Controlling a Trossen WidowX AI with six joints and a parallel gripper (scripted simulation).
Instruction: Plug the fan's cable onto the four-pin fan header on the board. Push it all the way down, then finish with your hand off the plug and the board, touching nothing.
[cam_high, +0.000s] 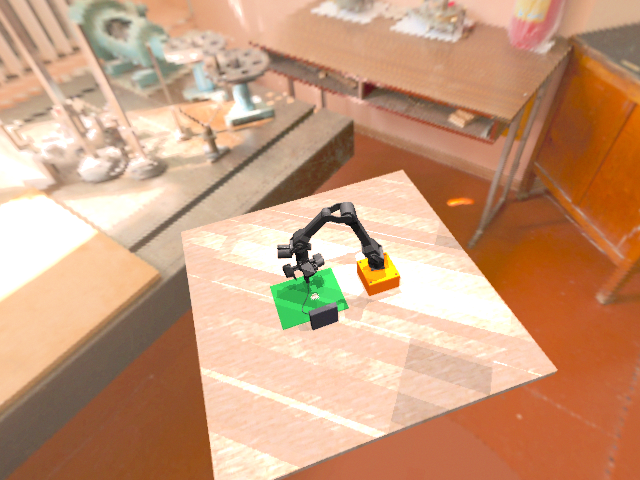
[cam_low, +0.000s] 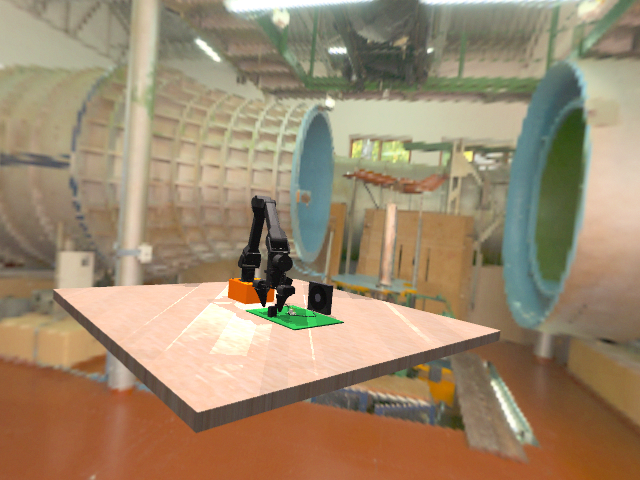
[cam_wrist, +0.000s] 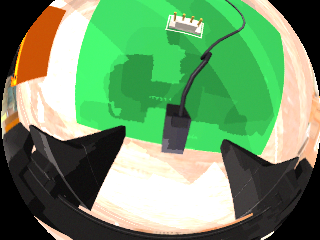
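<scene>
My gripper tip is 10 mm to the right of the black plug and 10 mm above it. Also, from my gripper tip: fan header 30 mm behind, 110 mm to the left, 30 mm below; green board 100 mm to the left, 50 mm below; fan 50 mm behind, 240 mm to the left, 30 mm above.
</scene>
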